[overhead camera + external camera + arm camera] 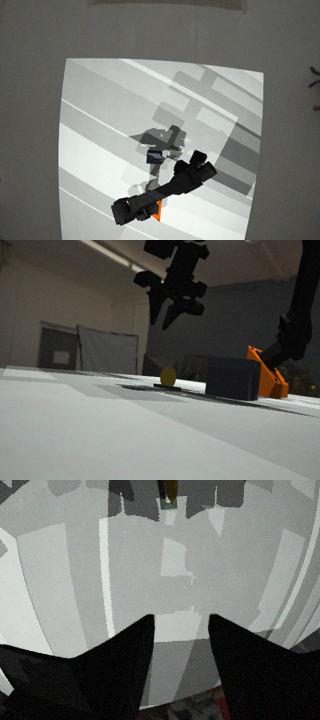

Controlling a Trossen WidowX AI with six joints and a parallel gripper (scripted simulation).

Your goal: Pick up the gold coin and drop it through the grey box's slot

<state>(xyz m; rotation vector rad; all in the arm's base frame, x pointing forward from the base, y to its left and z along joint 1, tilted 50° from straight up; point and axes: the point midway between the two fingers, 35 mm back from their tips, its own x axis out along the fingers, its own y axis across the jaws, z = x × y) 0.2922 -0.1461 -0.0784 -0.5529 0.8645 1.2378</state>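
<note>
Now: the gold coin 40 mm ahead of my gripper tip, 80 mm to the left of it and 120 mm below it.
</note>
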